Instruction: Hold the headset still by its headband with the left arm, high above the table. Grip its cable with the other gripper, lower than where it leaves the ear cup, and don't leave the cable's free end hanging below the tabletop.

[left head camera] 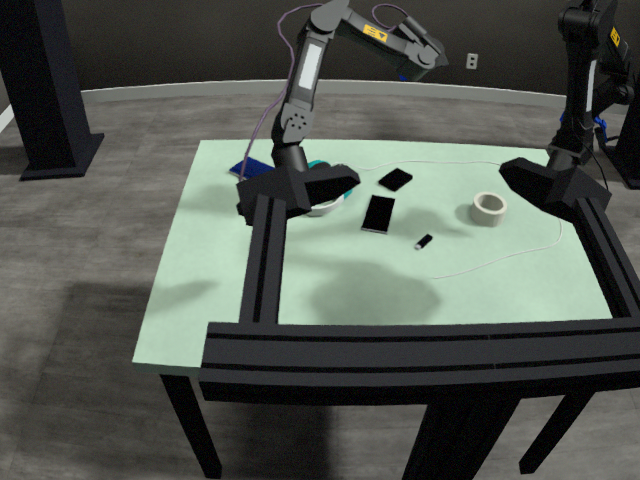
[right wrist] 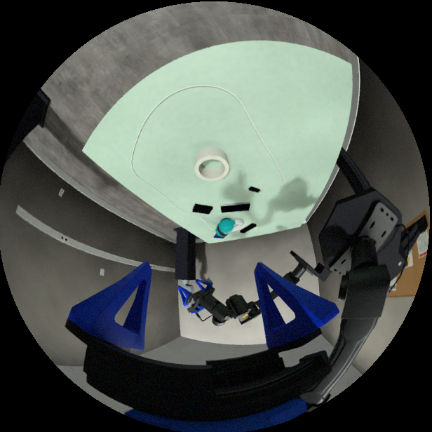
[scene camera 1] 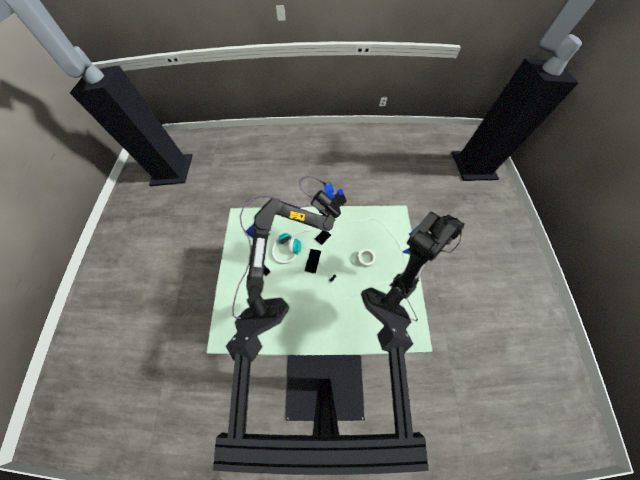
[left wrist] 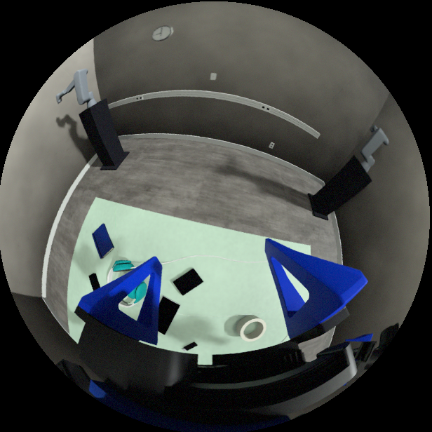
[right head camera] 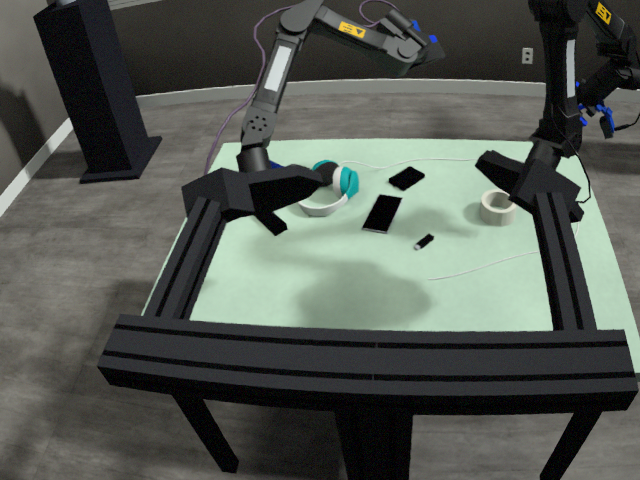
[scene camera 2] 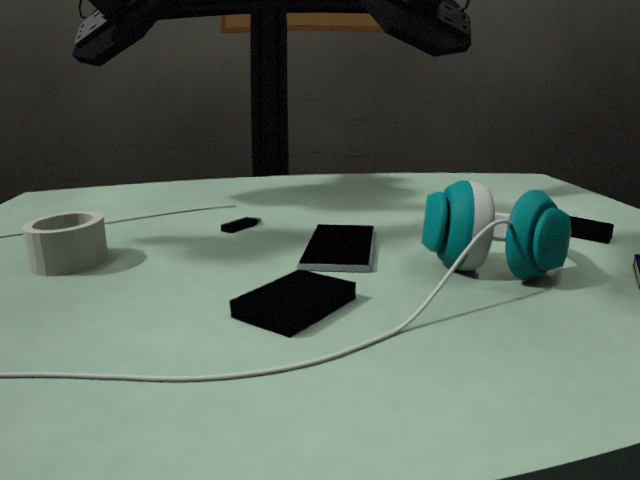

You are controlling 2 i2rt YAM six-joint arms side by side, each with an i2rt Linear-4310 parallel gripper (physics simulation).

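Seen in the pictures: left arm's base, origin of the base link: (scene camera 1: 260, 313) (scene camera 2: 419, 3); right arm's base, origin of the base link: (scene camera 1: 387, 306) (scene camera 2: 121, 7).
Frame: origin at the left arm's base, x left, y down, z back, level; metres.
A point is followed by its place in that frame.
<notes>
A white headset with teal ear cups (right head camera: 349, 183) {x 0.049, y 0.278, z -0.402 m} (scene camera 1: 295, 246) {x 0.061, y 0.262, z -0.410 m} (scene camera 2: 457, 224) {x 0.072, y 0.287, z -0.464 m} (left wrist: 137, 291) (right wrist: 226, 227) lies on the table (scene camera 1: 320, 335) {x -0.250, y 0.342, z -0.014 m} at the left. Its white headband (right head camera: 319, 209) {x 0.092, y 0.311, z -0.307 m} points to the near side. Its white cable (left head camera: 444, 162) {x -0.170, y 0.339, z -0.718 m} (scene camera 2: 310, 363) {x -0.014, y 0.340, z -0.644 m} (right wrist: 202, 86) runs along the far side, loops round the right part of the tabletop and its free end (left head camera: 436, 277) {x -0.265, y 0.339, z -0.214 m} (right head camera: 431, 279) {x -0.267, y 0.340, z -0.215 m} lies on the table. My left gripper (scene camera 1: 334, 191) {x -0.062, y -0.013, z -0.620 m} (left wrist: 208, 255) is open and empty, high above the far edge. My right gripper (scene camera 1: 409, 241) {x -0.484, y 0.020, z -0.530 m} (right wrist: 203, 269) is open and empty, above the right side.
A cream ring (left head camera: 488, 217) {x -0.351, y 0.309, z -0.463 m} (scene camera 2: 67, 253) {x -0.311, y 0.319, z -0.547 m} stands right of the middle. A black phone (left head camera: 378, 214) {x -0.057, y 0.334, z -0.379 m} (scene camera 2: 338, 246) {x -0.054, y 0.334, z -0.404 m}, a black box (left head camera: 395, 179) {x -0.055, y 0.328, z -0.545 m} (scene camera 2: 292, 302) {x -0.048, y 0.327, z -0.578 m} and a small black stick (left head camera: 424, 241) {x -0.203, y 0.334, z -0.323 m} lie between it and the headset. A blue book (left head camera: 253, 167) {x 0.360, y 0.330, z -0.440 m} (left wrist: 103, 240) lies at the far left.
</notes>
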